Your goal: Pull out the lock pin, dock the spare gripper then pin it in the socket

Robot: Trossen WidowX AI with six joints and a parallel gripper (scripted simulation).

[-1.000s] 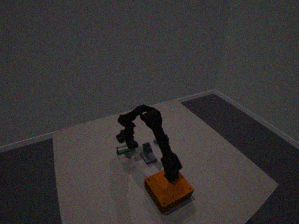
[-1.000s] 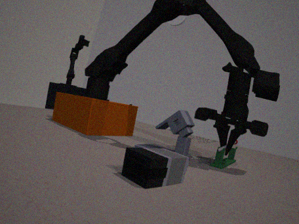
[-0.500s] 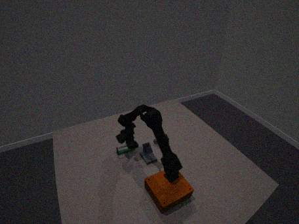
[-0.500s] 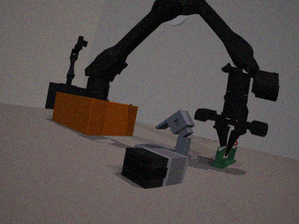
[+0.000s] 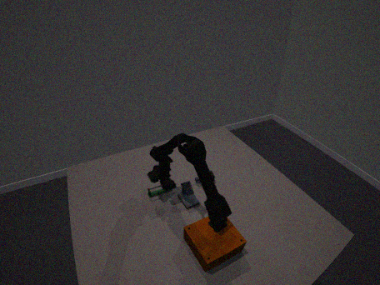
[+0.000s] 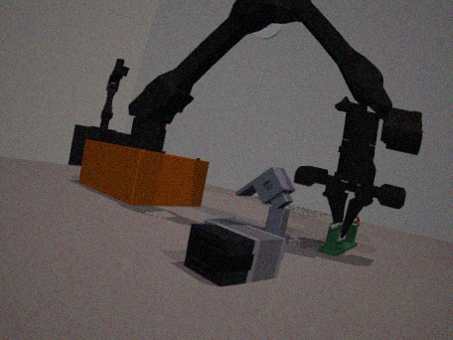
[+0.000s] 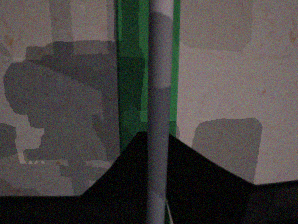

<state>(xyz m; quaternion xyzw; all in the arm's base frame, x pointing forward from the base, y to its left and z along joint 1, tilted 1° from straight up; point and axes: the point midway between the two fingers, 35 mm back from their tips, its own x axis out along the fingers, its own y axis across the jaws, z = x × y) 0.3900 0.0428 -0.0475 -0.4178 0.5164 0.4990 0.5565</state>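
Right now the green cradle is 2 cm to the left of my gripper tip. The rest, counted from my gripper tip: grey mount 12 cm behind, 8 cm to the right, 3 cm above; spare gripper 24 cm to the right, 6 cm behind.
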